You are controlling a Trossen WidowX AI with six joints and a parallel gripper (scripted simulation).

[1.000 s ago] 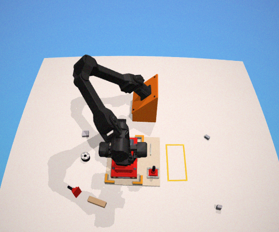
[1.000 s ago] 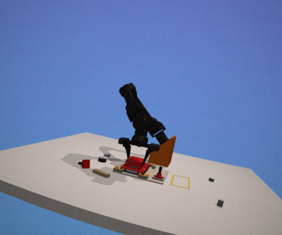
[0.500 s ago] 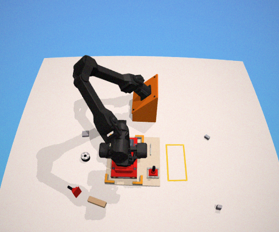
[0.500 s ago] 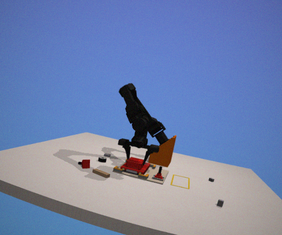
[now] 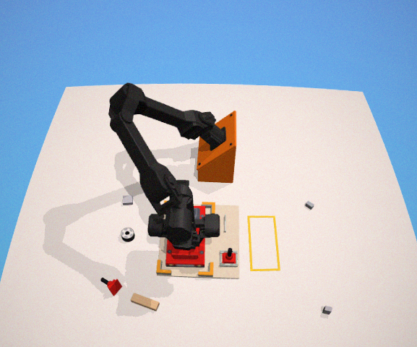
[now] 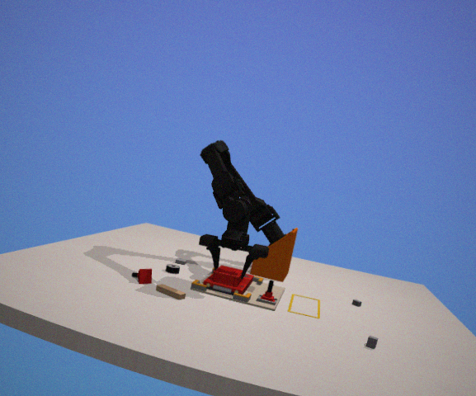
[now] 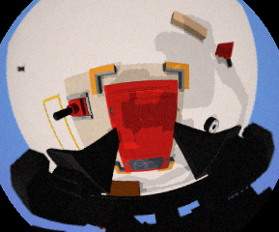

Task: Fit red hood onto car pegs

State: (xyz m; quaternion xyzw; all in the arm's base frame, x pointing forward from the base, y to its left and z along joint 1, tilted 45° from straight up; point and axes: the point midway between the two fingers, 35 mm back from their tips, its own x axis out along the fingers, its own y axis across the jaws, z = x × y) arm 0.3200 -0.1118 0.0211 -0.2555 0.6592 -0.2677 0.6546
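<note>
The red hood lies 1 cm above my gripper tip. From my gripper tip the other things lie so: grey engine block (1 cm below); then black wheel (17 cm to the right, 4 cm behind, 3 cm below); then wooden block (17 cm ahead, 11 cm to the right, 3 cm below).
</note>
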